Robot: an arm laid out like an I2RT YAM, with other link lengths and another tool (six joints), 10 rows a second.
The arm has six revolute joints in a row. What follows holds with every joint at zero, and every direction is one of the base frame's.
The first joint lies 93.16 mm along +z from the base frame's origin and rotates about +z.
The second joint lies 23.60 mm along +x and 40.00 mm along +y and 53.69 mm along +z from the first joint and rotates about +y.
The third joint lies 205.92 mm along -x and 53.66 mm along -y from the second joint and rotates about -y.
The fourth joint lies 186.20 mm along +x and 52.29 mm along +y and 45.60 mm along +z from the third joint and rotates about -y.
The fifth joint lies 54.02 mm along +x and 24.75 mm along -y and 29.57 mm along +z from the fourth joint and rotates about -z.
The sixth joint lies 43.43 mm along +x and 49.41 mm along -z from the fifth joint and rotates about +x.
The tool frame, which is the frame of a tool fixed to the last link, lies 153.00 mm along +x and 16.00 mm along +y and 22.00 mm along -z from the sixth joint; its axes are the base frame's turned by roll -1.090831, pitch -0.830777 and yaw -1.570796 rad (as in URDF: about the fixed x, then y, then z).
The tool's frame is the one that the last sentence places.
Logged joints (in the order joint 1, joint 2, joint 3, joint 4, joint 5, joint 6), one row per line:
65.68, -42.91, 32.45, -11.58, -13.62, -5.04
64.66, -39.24, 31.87, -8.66, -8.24, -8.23
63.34, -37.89, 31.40, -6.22, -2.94, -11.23
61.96, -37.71, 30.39, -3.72, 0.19, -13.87
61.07, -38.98, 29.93, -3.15, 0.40, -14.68
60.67, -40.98, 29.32, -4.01, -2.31, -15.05
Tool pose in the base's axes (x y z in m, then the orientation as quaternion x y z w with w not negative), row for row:
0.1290, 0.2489, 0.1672, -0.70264, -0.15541, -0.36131, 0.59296
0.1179, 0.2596, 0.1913, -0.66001, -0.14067, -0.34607, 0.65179
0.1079, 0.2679, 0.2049, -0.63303, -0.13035, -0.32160, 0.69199
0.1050, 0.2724, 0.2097, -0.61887, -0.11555, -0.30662, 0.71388
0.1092, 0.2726, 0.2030, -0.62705, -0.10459, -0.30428, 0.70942
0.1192, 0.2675, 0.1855, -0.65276, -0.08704, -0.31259, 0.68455
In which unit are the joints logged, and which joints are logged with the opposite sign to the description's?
The joints are logged in degrees. Opposite sign: joint 2, joint 5, joint 6.
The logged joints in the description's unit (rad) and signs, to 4 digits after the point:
1.1463, 0.7489, 0.5664, -0.2021, 0.2377, 0.0880
1.1285, 0.6849, 0.5562, -0.1511, 0.1438, 0.1436
1.1055, 0.6613, 0.5480, -0.1086, 0.0513, 0.1960
1.0814, 0.6582, 0.5304, -0.0649, -0.0033, 0.2421
1.0659, 0.6803, 0.5224, -0.0550, -0.0070, 0.2562
1.0589, 0.7152, 0.5117, -0.0700, 0.0403, 0.2627

